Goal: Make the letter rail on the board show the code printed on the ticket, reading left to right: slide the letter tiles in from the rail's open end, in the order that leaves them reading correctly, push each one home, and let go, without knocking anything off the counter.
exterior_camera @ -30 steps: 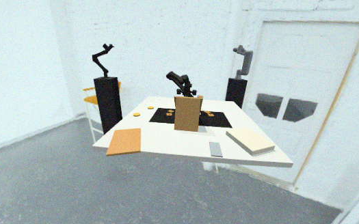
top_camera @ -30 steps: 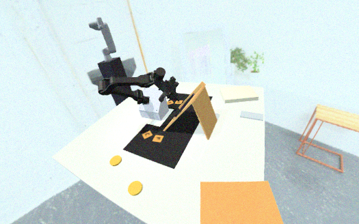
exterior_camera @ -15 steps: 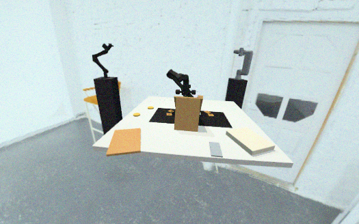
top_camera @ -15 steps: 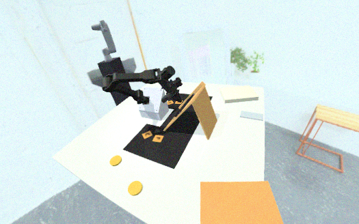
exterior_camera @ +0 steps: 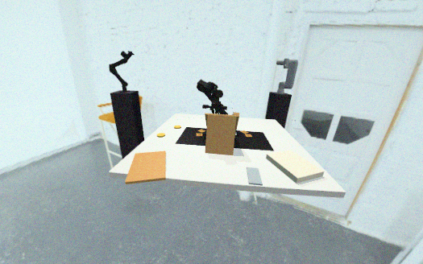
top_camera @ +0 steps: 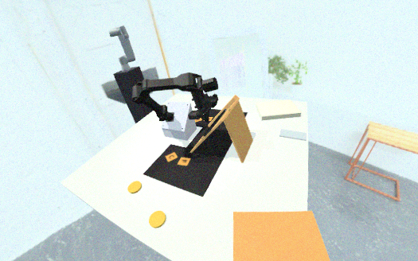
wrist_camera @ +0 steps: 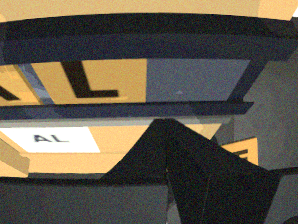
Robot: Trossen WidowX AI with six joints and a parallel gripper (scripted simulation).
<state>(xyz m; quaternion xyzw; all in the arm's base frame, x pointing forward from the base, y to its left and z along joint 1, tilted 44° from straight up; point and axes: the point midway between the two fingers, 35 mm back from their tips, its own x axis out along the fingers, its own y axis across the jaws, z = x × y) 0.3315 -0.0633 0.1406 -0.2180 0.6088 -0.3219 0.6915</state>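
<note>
Now: the letter tile 3 cm to the left of my gripper tip, 3 cm ahead of it and 2 cm below it. Also, from my gripper tip: white ticket 10 cm to the left, 10 cm below, 2 cm behind; then black mat 20 cm below, 13 cm behind, 11 cm to the left; then grey card 46 cm ahead, 20 cm to the left, 20 cm below.
</note>
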